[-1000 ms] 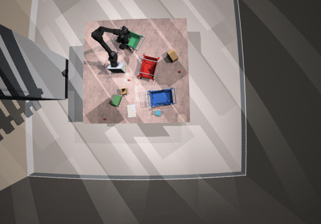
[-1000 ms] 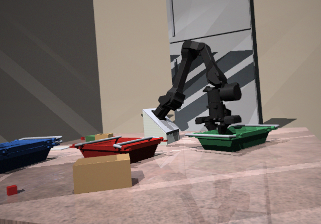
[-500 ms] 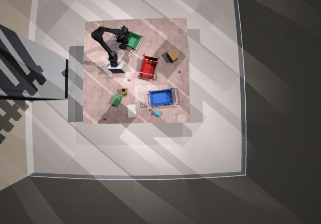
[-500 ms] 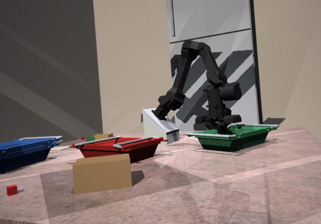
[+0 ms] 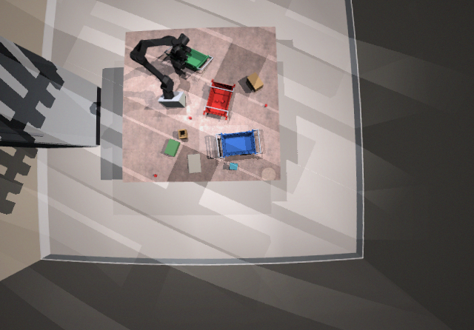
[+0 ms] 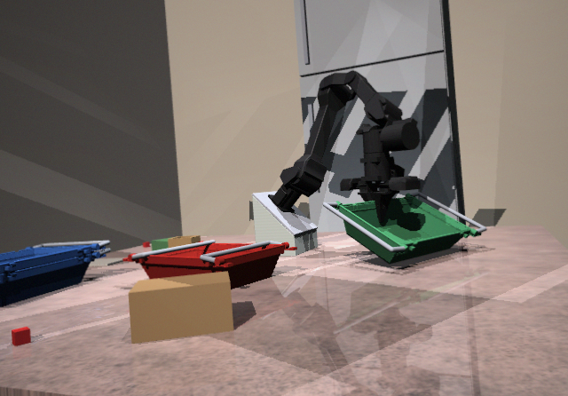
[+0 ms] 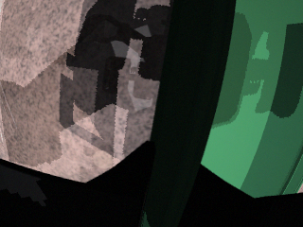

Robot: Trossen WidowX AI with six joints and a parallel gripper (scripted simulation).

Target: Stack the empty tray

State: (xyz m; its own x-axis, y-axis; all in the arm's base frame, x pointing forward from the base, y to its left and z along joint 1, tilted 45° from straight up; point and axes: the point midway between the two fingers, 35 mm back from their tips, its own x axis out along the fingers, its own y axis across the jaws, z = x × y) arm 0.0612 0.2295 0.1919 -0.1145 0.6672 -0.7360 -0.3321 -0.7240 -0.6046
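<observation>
Now: the green tray 7 cm to the left of my gripper tip and 3 cm ahead of it. From my gripper tip the other things lie so: white card (77 cm to the right, 16 cm ahead, 7 cm below); then green block (67 cm to the right, 6 cm below, 3 cm behind); then small tan box (55 cm to the right, 6 cm below, 5 cm ahead).
</observation>
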